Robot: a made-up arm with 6 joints.
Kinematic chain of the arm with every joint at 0, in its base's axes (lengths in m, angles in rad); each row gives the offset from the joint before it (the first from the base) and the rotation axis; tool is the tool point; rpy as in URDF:
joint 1: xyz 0 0 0.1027 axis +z
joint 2: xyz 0 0 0 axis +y
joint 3: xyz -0.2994 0 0.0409 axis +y
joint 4: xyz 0.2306 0 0.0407 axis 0.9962 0 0.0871
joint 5: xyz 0 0 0 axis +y
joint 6: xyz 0.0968 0 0.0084 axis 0.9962 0 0.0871
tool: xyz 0 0 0 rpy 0 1.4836 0
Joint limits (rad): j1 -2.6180..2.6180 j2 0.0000..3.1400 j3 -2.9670..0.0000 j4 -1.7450..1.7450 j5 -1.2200..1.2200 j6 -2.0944..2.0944
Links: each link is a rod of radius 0.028 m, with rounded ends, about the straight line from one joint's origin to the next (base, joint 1, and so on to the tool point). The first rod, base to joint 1, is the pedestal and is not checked.
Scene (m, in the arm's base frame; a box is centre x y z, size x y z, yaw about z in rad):
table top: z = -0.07
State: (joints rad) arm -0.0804 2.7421 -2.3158 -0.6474 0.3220 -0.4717
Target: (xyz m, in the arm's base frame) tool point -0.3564 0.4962 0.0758
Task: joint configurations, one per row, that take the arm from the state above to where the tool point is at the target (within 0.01 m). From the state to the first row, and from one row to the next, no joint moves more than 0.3 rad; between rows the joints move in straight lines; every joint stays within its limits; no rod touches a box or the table.
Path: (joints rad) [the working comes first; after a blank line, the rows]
Joints at the target: 2.2022 2.7796 -2.3617 -0.6212 0.0914 -0.4717
Straight joint move there: clear.

1: 0.2049 2.7468 -2.3215 -0.6441 0.2932 -0.4717
2: 0.4902 2.7515 -2.3273 -0.6408 0.2644 -0.4717
3: 0.7756 2.7562 -2.3330 -0.6376 0.2355 -0.4717
4: 1.0609 2.7609 -2.3388 -0.6343 0.2067 -0.4717
5: 1.3462 2.7656 -2.3445 -0.6310 0.1779 -0.4717
6: 1.6315 2.7702 -2.3502 -0.6277 0.1491 -0.4717
7: 1.9169 2.7749 -2.3560 -0.6245 0.1202 -0.4717
8: 2.2022 2.7796 -2.3617 -0.6212 0.0914 -0.4717

